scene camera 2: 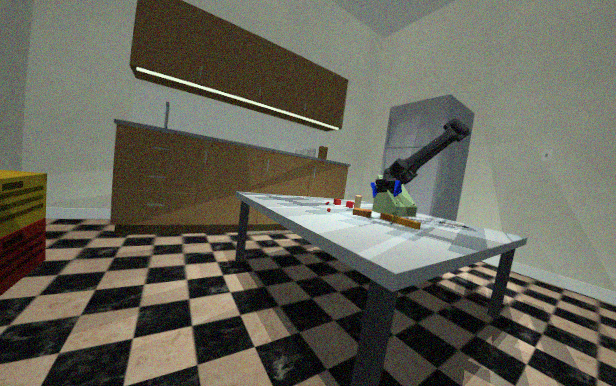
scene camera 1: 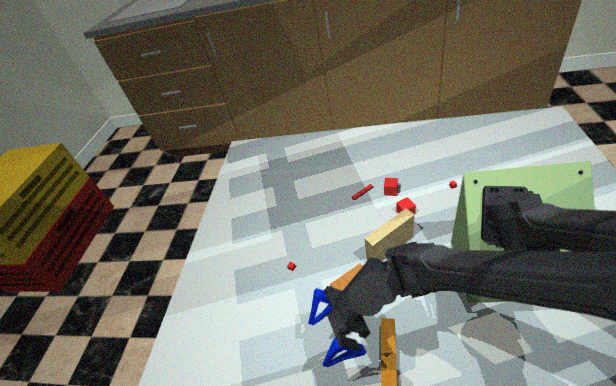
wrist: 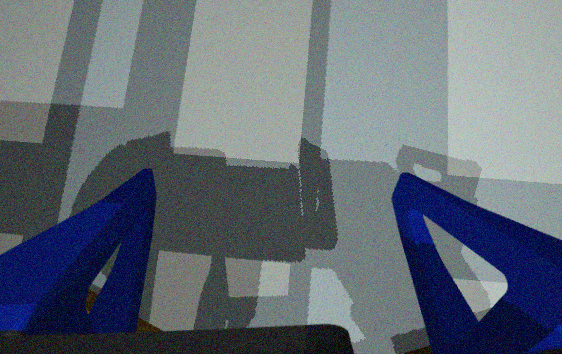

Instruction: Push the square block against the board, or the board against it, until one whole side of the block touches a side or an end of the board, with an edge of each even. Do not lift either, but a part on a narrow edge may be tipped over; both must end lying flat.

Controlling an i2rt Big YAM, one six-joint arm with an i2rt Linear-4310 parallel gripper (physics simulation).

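Frame: origin at the arm's base, x ahead, y left, z up, level; metres.
Seen in the pictures: gripper, fingertip midpoint: [scene camera 2: 383, 196] [scene camera 1: 317, 343] [wrist: 281, 183]; arm's base, origin of the base link: [scene camera 1: 502, 213].
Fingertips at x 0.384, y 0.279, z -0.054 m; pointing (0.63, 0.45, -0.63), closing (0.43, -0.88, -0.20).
Pixels of each thing's top centre, then the offset from my fingertips to it.
- square block, middle of its top: [scene camera 1: 357, 286] [scene camera 2: 362, 209] dz -0.098, dx -0.061, dy -0.182 m
- pale wooden block, middle of its top: [scene camera 1: 389, 226] [scene camera 2: 358, 195] dz -0.031, dx -0.145, dy -0.318 m
- red rod, middle of its top: [scene camera 1: 362, 190] dz -0.114, dx -0.063, dy -0.534 m
The square block [scene camera 1: 348, 276] [scene camera 2: 362, 213], orange-brown, lies on the table, partly hidden behind the wrist in scene camera 1. The long orange-brown board [scene camera 1: 388, 350] [scene camera 2: 406, 222] lies apart from it and runs out of the bottom of the view in scene camera 1. My gripper [scene camera 1: 319, 344] [scene camera 2: 385, 193] [wrist: 281, 183] is open and empty, its blue fingers wide apart above the table, to the left of the board in scene camera 1. In the wrist view, brown slivers show at the bottom behind the fingers; I cannot tell which part each belongs to.
A pale wooden block [scene camera 1: 392, 235] [scene camera 2: 358, 201] stands behind the square block. Red cubes [scene camera 1: 391, 186] [scene camera 1: 405, 205], a red rod [scene camera 1: 362, 192] and small red pieces [scene camera 1: 291, 266] [scene camera 1: 453, 184] lie farther back. A green stand [scene camera 1: 530, 175] [scene camera 2: 385, 204] is beside the arm.
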